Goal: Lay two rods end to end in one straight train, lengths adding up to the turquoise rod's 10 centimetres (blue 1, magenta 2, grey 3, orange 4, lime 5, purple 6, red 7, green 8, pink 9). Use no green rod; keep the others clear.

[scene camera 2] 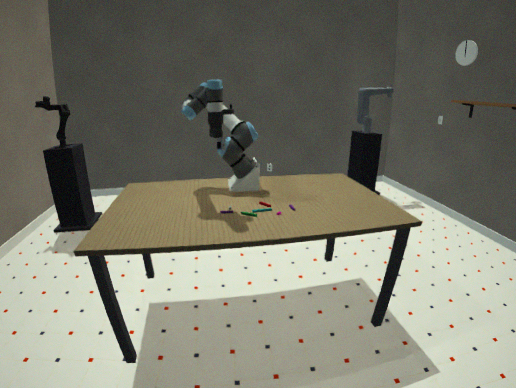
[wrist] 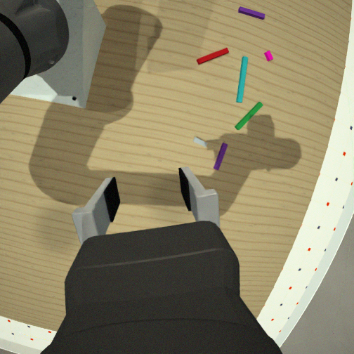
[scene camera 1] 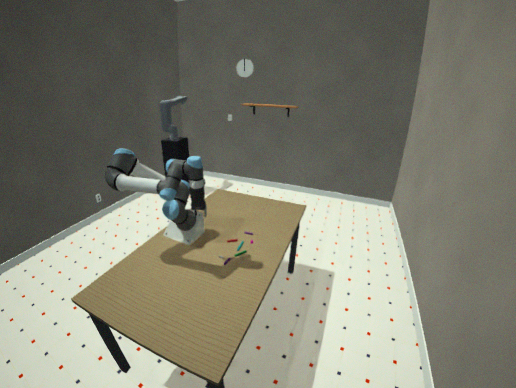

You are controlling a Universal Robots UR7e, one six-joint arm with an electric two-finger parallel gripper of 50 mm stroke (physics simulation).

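Places are measured from the arm's base along level axes (x ahead, y left, z up), in metres.
Where they show: gripper, between the fingertips: (scene camera 2: 221,149) (scene camera 1: 200,215); arm's base, origin of its link: (scene camera 2: 246,170) (scene camera 1: 186,220).
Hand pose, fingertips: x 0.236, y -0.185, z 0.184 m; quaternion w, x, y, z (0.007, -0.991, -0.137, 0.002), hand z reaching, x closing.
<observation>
Each offset is from my fingertips to the centre of the thing. Level surfaces: height alone.
My gripper (wrist: 148,185) is open and empty, high above the table. In the wrist view a purple rod {dz -0.282, dx +0.152, dy +0.001 m} (wrist: 220,156) (scene camera 2: 227,212) lies nearest, with a short grey rod (wrist: 200,142) beside it. A green rod {dz -0.282, dx +0.199, dy +0.101 m} (wrist: 248,116) (scene camera 1: 241,253) (scene camera 2: 249,214) lies between that purple rod and the turquoise rod {dz -0.282, dx +0.169, dy +0.175 m} (wrist: 242,79) (scene camera 1: 240,246) (scene camera 2: 262,210). A red rod {dz -0.282, dx +0.097, dy +0.210 m} (wrist: 212,56) (scene camera 1: 232,240) (scene camera 2: 265,204) lies on the robot-base side of the turquoise rod, a short magenta rod {dz -0.282, dx +0.223, dy +0.245 m} (wrist: 268,55) (scene camera 1: 252,242) (scene camera 2: 279,213) on its other side. A second purple rod {dz -0.282, dx +0.169, dy +0.333 m} (wrist: 251,13) (scene camera 1: 248,233) (scene camera 2: 292,207) lies farthest. All lie apart.
The robot's white base (scene camera 1: 175,232) (scene camera 2: 240,185) stands on the wooden table {dz -0.288 m} (scene camera 1: 200,320) (scene camera 2: 150,235), at its rear edge. Two pedestals, one black (scene camera 2: 70,190) at the left and one dark (scene camera 2: 365,160) at the right, stand behind the table and carry other arms.
</observation>
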